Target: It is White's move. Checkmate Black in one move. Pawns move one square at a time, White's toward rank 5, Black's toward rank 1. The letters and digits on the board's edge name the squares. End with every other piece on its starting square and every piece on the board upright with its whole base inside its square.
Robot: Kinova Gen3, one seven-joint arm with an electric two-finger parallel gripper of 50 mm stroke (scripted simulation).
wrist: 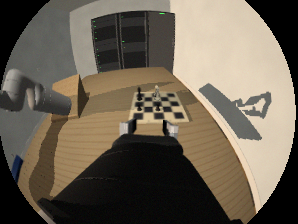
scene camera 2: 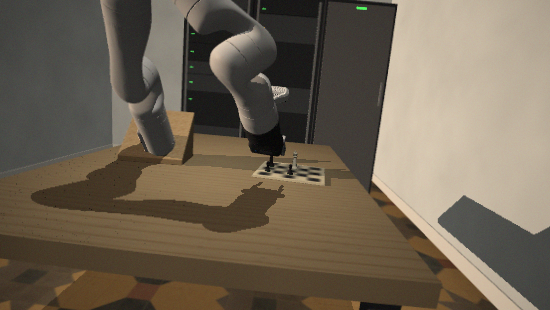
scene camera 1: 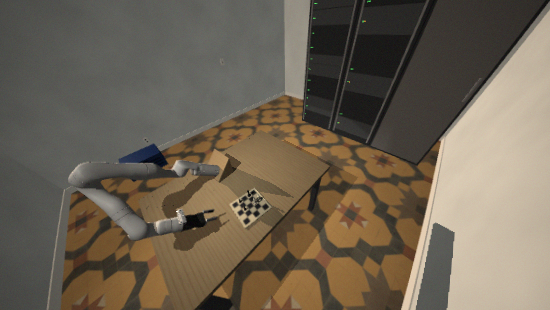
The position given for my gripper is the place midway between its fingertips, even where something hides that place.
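There's a chessboard point(scene camera 2: 303, 174), point(wrist: 171, 109), point(scene camera 1: 254, 211) that I can see, and I can see my gripper too, that's my gripper point(scene camera 2: 272, 150), point(wrist: 149, 124).
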